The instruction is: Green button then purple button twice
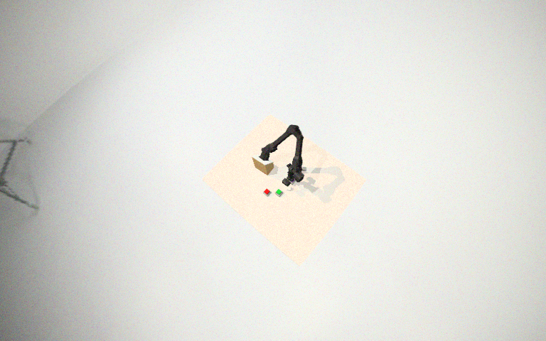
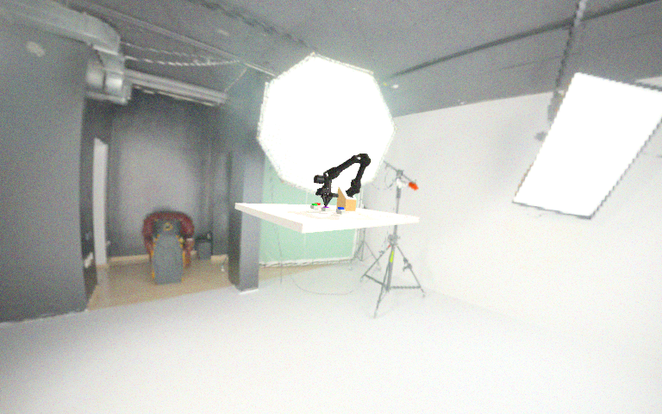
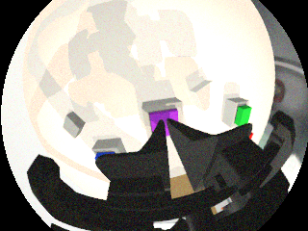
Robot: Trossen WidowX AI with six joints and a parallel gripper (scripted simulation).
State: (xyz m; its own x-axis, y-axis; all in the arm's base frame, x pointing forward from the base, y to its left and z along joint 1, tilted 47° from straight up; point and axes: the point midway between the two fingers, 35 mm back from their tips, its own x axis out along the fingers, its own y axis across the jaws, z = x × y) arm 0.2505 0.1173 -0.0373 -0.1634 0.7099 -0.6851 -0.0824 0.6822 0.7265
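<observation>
The purple button lies 1 cm below my gripper tip. From my gripper tip the other things lie so: red button 8 cm behind, 21 cm to the right; then green button 1 cm behind, 15 cm to the right; then blue button 6 cm behind, 9 cm to the left.
</observation>
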